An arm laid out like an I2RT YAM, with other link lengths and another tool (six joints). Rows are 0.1 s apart.
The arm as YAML. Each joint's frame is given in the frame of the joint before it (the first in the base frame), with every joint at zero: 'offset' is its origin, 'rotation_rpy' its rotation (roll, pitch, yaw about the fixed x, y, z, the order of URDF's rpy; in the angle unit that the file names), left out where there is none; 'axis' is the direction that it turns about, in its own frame. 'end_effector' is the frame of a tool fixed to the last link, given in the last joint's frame.
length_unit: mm
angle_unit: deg
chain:
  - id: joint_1
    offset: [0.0, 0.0, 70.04]
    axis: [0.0, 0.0, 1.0]
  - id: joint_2
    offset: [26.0, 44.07, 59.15]
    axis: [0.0, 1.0, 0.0]
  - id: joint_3
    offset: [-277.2, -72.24, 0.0]
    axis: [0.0, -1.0, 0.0]
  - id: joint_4
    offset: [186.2, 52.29, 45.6]
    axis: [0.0, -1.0, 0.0]
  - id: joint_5
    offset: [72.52, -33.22, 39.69]
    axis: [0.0, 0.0, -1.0]
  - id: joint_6
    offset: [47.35, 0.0, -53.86]
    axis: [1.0, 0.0, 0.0]
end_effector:
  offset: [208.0, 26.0, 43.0]
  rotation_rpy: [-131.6, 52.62, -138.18]
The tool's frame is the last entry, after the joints.
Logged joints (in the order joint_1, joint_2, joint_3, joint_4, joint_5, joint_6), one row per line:
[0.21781, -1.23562, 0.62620, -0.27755, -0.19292, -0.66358]
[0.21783, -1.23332, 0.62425, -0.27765, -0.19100, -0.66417]
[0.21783, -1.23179, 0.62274, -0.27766, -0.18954, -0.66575]
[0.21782, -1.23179, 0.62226, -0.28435, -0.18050, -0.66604]
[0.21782, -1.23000, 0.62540, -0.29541, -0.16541, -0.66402]
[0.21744, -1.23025, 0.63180, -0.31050, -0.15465, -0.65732]
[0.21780, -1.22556, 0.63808, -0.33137, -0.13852, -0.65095]
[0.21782, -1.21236, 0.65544, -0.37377, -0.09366, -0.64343]
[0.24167, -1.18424, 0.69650, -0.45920, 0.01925, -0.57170]
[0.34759, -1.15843, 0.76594, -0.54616, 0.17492, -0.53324]
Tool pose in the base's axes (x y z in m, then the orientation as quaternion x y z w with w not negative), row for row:
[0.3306, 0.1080, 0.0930, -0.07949, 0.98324, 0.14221, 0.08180]
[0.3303, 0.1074, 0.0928, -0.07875, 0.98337, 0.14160, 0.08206]
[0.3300, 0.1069, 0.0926, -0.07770, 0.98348, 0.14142, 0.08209]
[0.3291, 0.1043, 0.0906, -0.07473, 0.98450, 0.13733, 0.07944]
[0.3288, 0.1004, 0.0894, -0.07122, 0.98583, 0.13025, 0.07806]
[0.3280, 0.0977, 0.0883, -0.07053, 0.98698, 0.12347, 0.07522]
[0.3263, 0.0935, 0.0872, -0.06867, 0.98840, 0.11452, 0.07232]
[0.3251, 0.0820, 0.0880, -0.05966, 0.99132, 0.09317, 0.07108]
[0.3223, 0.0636, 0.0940, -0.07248, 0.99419, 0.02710, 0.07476]
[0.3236, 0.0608, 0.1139, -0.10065, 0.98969, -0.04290, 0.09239]
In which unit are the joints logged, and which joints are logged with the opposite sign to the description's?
The joints are logged in radians. Opposite sign: joint_2, joint_6.
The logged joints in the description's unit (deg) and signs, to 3 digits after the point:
[12.480, 70.796, 35.879, -15.902, -11.054, 38.020]
[12.481, 70.664, 35.767, -15.908, -10.943, 38.054]
[12.481, 70.576, 35.680, -15.909, -10.860, 38.145]
[12.480, 70.576, 35.653, -16.292, -10.342, 38.161]
[12.480, 70.474, 35.833, -16.926, -9.477, 38.046]
[12.458, 70.488, 36.199, -17.790, -8.861, 37.662]
[12.479, 70.219, 36.559, -18.986, -7.937, 37.297]
[12.480, 69.463, 37.554, -21.415, -5.366, 36.866]
[13.847, 67.852, 39.907, -26.310, 1.103, 32.756]
[19.915, 66.373, 43.885, -31.293, 10.022, 30.552]

